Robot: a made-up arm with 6 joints.
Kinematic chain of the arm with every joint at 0, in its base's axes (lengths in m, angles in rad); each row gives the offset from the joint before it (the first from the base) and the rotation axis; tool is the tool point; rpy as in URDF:
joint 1: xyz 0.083 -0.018 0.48 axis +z
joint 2: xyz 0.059 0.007 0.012 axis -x
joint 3: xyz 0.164 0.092 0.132 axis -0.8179 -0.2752 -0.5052
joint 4: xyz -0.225 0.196 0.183 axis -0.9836 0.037 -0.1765
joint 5: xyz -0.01 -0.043 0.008 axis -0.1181 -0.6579 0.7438
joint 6: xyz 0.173 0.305 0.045 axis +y
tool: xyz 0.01 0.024 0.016 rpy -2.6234 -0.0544 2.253
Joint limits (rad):
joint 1: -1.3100..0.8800
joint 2: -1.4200..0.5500
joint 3: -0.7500..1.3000
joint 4: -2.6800..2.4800
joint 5: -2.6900..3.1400
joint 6: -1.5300..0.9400
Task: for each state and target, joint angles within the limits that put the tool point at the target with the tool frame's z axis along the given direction. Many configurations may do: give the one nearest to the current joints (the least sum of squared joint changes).
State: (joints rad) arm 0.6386 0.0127 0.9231 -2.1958 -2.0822 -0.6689
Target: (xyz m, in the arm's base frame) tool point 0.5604 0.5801 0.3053 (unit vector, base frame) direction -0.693 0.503 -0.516
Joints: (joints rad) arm -0.0247 0.1830 1.2117 -2.3735 -2.0650 -1.0618
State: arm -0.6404 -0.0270 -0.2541 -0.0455 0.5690 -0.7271
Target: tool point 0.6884 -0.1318 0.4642 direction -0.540 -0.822 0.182
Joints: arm -1.3018 0.0791 0.4821 0.6302 0.0853 -1.4517
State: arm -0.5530 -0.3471 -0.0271 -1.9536 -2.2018 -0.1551
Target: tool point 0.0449 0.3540 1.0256 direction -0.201 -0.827 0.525
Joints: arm 0.1863 -0.4057 -0.4114 -1.5095 -2.2494 -0.1222
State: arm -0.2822 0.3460 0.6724 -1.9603 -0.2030 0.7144
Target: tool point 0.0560 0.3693 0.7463 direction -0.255 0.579 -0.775
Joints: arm 0.0048 0.4337 0.7313 -2.5637 0.3746 0.4731
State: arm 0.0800 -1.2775 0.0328 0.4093 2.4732 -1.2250
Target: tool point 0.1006 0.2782 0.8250 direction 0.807 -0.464 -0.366
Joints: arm -0.7587 -1.3156 0.7267 0.8782 2.0509 -0.6087
